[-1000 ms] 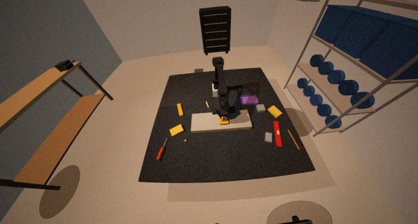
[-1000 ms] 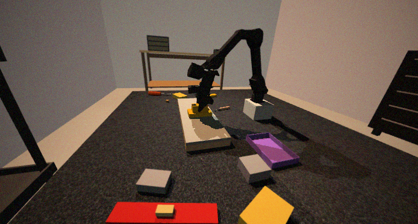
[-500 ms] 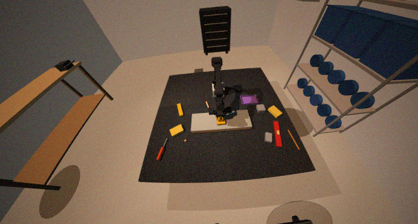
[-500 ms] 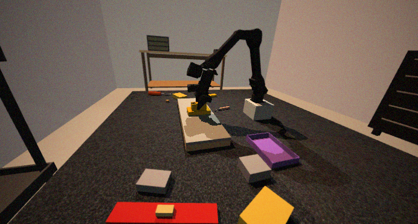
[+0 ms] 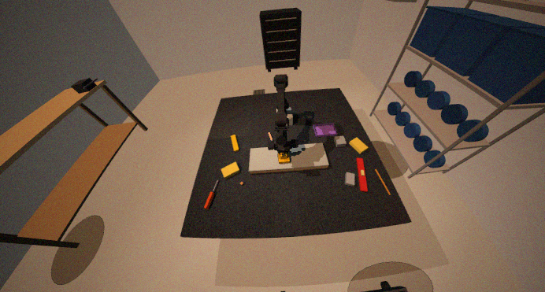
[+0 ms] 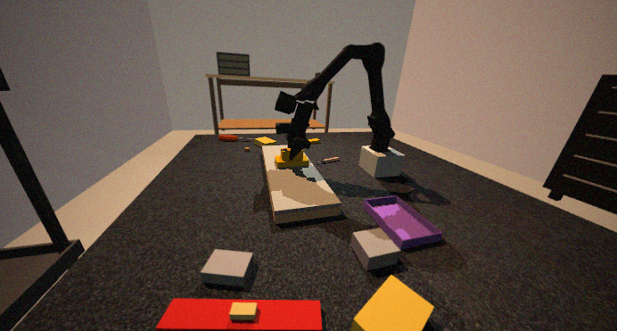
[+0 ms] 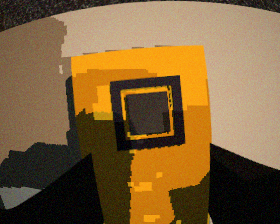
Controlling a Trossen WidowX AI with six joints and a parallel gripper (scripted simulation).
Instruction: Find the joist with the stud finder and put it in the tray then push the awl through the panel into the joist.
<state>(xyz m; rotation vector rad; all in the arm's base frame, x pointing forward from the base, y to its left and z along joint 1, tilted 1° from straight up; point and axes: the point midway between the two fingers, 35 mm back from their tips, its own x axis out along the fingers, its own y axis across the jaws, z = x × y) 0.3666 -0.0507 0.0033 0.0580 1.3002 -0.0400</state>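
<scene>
Right now my gripper tip is 36 cm to the right of the purple tray, 21 cm past it and 5 cm above it. From my gripper tip the other things lie so: awl: 19 cm behind, 6 cm to the right, 6 cm below; then stud finder: 2 cm above, 1 cm ahead; then square indicator window: 3 cm above, 2 cm ahead.
</scene>
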